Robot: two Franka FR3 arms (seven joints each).
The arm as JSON. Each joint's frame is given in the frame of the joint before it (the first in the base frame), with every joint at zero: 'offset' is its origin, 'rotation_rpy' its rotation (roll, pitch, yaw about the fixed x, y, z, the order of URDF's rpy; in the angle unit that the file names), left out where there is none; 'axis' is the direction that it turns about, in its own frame. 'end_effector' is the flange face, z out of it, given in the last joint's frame.
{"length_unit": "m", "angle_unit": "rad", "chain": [
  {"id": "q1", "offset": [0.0, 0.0, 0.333], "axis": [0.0, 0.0, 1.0]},
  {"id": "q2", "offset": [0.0, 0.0, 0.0], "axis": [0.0, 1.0, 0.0]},
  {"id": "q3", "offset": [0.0, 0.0, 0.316], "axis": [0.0, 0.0, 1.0]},
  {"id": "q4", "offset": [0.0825, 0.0, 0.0], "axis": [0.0, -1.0, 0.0]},
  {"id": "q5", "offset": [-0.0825, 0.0, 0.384], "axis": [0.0, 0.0, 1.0]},
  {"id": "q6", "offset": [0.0, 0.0, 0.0], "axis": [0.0, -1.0, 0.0]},
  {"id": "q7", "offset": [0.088, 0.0, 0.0], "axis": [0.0, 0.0, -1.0]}
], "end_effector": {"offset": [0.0, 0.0, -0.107], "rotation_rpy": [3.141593, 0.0, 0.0]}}
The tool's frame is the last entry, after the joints.
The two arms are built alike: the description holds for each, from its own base.
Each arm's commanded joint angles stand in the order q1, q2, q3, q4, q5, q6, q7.
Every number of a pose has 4 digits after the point.
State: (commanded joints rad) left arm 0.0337 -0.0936 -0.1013 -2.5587 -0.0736 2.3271 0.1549; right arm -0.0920 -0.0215 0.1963 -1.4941 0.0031 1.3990 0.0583
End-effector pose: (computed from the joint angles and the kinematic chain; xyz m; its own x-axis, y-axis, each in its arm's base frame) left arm 0.4288 -0.0297 0.2893 0.9769 -0.1687 -0.1314 -0.1624 -0.9850 0.0575; right arm 0.5267 0.0569 0.6570 0.9962 0.0459 -0.0738 0.0464 -0.9989 0.0054
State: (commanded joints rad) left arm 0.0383 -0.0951 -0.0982 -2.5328 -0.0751 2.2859 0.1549; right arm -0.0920 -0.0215 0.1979 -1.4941 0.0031 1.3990 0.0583
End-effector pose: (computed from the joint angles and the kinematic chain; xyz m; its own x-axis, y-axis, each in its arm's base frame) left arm 0.4335 -0.0272 0.2968 0.9761 -0.1622 -0.1445 -0.1546 -0.9860 0.0623; right arm 0.5266 0.0577 0.6570 0.9961 0.0475 -0.0738 0.0480 -0.9988 0.0054
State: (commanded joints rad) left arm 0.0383 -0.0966 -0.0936 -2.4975 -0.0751 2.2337 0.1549; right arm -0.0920 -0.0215 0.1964 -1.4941 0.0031 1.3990 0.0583
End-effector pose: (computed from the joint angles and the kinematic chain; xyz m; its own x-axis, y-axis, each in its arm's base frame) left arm 0.4399 -0.0262 0.3075 0.9741 -0.1605 -0.1592 -0.1515 -0.9862 0.0670; right arm 0.5267 0.0569 0.6570 0.9962 0.0460 -0.0738 0.0465 -0.9989 0.0054
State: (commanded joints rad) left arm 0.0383 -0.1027 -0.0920 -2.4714 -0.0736 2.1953 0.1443; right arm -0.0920 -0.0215 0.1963 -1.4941 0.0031 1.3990 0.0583
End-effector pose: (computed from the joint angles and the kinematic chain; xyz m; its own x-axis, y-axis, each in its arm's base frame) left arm 0.4444 -0.0261 0.3178 0.9745 -0.1514 -0.1658 -0.1421 -0.9876 0.0665; right arm 0.5267 0.0569 0.6570 0.9962 0.0459 -0.0738 0.0464 -0.9989 0.0054
